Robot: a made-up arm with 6 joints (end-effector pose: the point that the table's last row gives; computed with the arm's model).
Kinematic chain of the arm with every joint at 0, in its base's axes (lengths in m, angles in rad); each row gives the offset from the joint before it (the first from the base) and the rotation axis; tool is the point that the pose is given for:
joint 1: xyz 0 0 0.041 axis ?
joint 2: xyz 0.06 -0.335 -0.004 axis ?
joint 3: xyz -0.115 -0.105 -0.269 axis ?
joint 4: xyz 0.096 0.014 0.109 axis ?
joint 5: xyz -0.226 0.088 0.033 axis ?
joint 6: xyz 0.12 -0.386 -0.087 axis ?
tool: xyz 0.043 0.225 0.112
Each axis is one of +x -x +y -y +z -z.
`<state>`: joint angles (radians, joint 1 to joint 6).
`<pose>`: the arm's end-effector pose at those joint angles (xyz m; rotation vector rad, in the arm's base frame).
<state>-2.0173 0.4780 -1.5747 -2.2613 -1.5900 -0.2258</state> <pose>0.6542 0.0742 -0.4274 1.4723 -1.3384 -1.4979</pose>
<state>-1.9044 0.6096 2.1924 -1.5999 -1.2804 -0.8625</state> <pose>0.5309 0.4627 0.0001 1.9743 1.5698 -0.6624</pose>
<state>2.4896 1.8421 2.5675 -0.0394 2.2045 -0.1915</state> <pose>-0.4919 0.4833 -0.0882 1.6911 -0.5253 -2.3133</pose>
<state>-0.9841 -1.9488 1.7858 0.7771 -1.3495 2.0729</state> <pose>0.5487 -0.2214 -0.3796 -0.0106 1.9170 -1.2623</pose>
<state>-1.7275 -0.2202 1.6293 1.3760 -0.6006 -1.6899</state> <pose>0.2085 -0.2104 -0.0210 -2.0382 1.5038 1.3449</pose>
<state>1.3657 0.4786 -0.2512 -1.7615 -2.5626 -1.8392</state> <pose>-1.0246 0.2614 -0.1938 0.5068 0.1357 1.5480</pose>
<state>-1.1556 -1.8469 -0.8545 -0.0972 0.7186 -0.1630</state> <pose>0.1620 -0.1673 0.0667 1.5261 -0.2204 0.5848</pose>
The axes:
joint 1: -z
joint 2: -x
joint 3: +y
joint 4: +x
joint 5: +z
joint 6: +x

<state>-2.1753 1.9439 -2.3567 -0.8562 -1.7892 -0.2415</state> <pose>0.6525 0.5237 0.3581 2.6129 -0.2606 1.4216</pose>
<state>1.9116 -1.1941 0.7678 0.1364 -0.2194 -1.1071</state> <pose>-0.0353 0.1617 -0.2655 0.5560 0.2287 -1.2542</pose>
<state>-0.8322 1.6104 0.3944 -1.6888 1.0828 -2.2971</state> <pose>0.6584 -0.1782 0.4360 0.7103 -0.3814 -0.5507</pose>
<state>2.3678 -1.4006 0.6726 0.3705 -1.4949 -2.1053</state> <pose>0.2588 0.5866 -0.0594 0.9969 1.1608 -0.7890</pose>
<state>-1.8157 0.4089 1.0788 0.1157 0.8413 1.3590</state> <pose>0.5784 0.5008 -0.2583 -0.1408 1.9395 0.9234</pose>
